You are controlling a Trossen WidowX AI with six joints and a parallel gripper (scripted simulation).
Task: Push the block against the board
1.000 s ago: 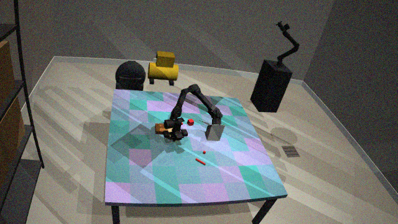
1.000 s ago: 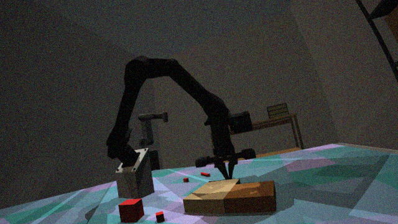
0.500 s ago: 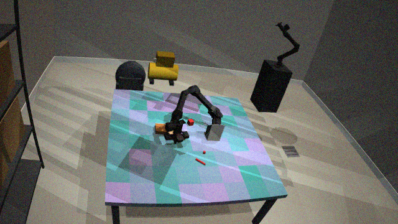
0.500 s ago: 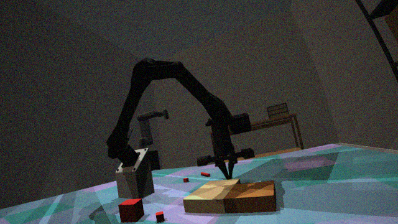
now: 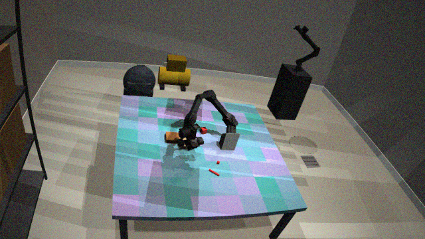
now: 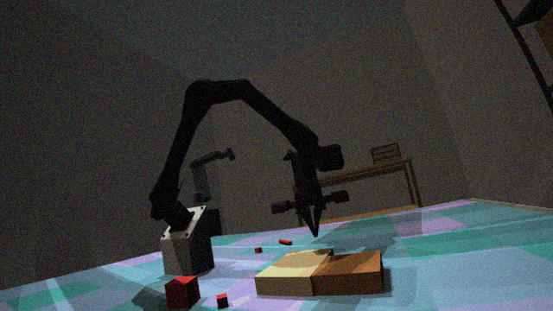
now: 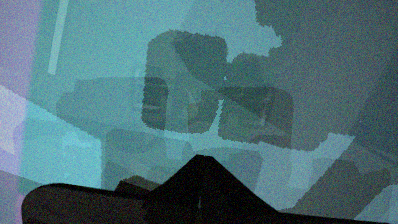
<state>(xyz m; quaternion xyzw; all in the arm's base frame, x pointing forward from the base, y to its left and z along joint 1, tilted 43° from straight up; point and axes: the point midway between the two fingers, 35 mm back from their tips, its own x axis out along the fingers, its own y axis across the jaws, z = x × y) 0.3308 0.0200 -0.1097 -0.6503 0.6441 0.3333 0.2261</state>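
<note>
Right now the board is 10 mm behind my gripper tip, 140 mm to the right of it and 30 mm below it. Round my gripper tip: square block: 90 mm ahead, 180 mm to the right, 30 mm below; then red stick: 150 mm behind, 180 mm to the left, 40 mm below.
</note>
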